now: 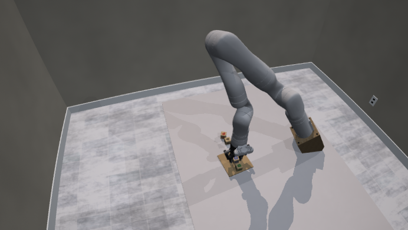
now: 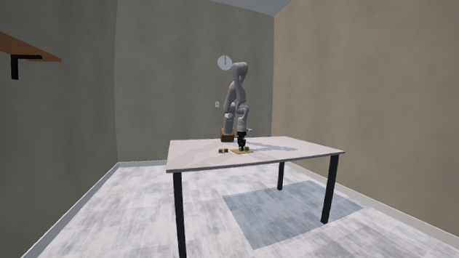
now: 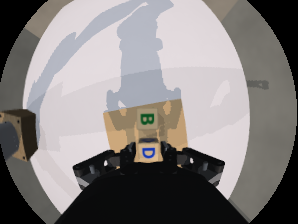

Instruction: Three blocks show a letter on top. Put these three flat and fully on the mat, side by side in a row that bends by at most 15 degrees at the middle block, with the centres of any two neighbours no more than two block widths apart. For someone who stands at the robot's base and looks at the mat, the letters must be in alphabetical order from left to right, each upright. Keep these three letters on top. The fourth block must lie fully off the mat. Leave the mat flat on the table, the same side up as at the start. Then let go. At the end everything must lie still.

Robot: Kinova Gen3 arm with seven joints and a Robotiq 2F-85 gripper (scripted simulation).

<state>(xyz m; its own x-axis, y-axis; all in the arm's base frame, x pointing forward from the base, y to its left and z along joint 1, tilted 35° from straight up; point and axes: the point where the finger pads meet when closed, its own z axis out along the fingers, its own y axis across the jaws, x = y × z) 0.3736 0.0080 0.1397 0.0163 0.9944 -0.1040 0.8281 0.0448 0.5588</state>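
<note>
Right now my hand is 2 cm above the tan mat. Round my hand: block (13 cm to the right, 1 cm below).
</note>
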